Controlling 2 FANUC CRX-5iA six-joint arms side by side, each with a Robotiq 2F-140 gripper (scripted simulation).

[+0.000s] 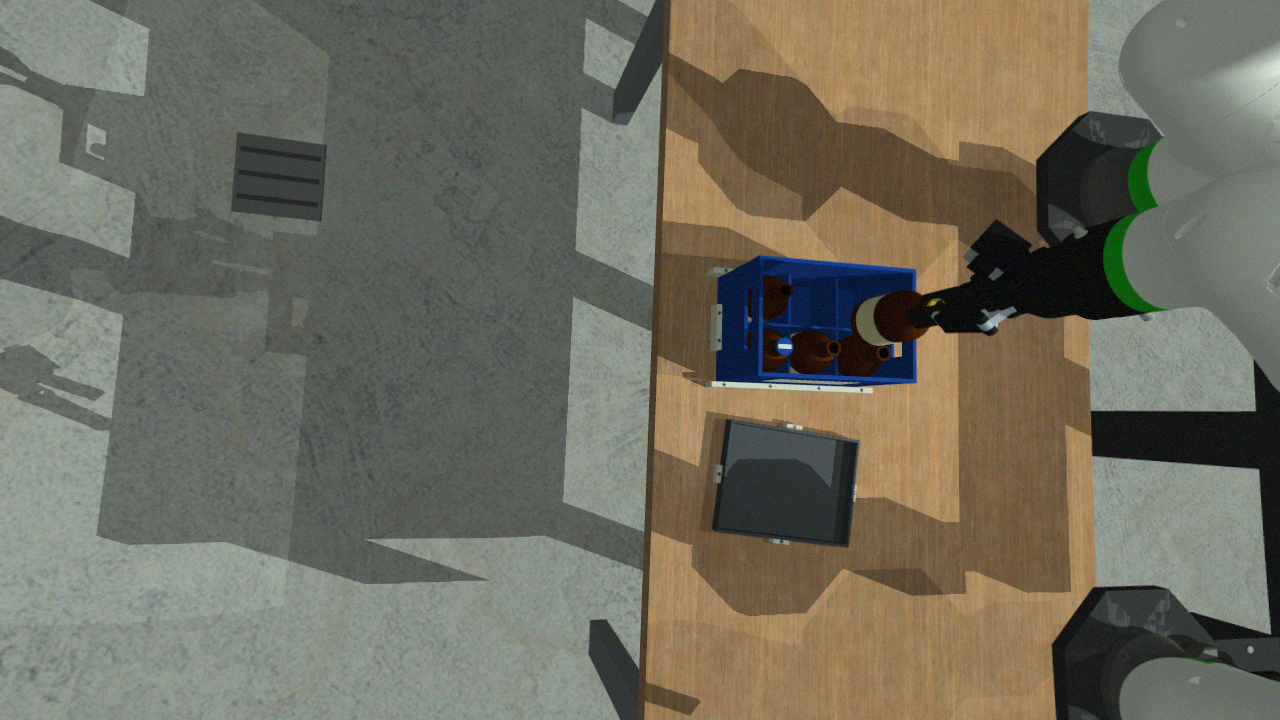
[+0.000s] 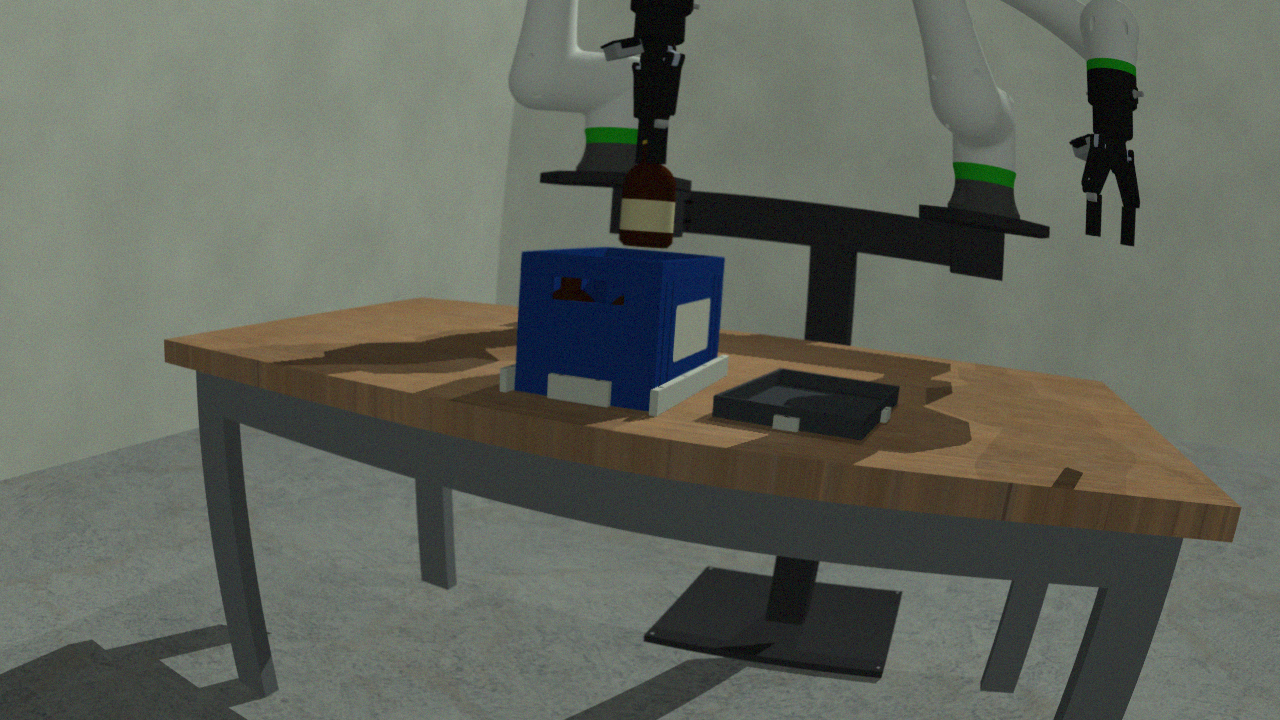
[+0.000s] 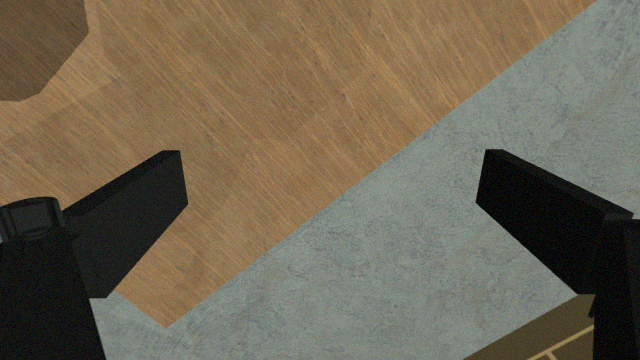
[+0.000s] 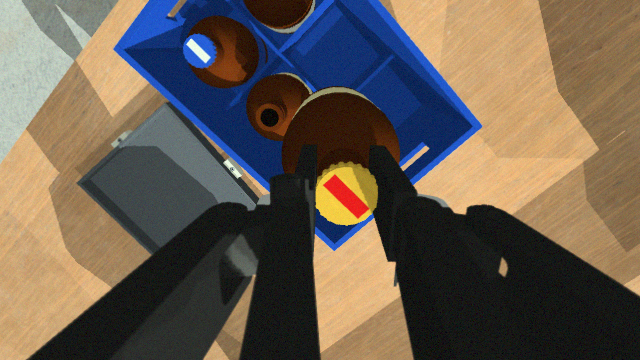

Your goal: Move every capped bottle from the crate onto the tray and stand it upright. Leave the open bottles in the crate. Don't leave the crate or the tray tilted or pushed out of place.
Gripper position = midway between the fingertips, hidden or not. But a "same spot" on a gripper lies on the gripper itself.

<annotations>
my left gripper: image 2 1110,240; image 3 333,177; not seen in image 1 (out of frame); not seen in image 4 (out of frame)
my right gripper: image 1 920,311; image 2; image 4; not seen in image 3 (out of frame)
blue crate: image 1 825,293; image 2 669,325; image 4 372,54; not seen in image 3 (out of frame)
dark tray: image 1; image 2 771,394; image 4; not seen in image 3 (out of frame)
same spot on dark tray: [image 4: 158,180] = [image 1: 756,482]
same spot on my right gripper: [image 2: 648,88] = [image 4: 433,330]
</annotations>
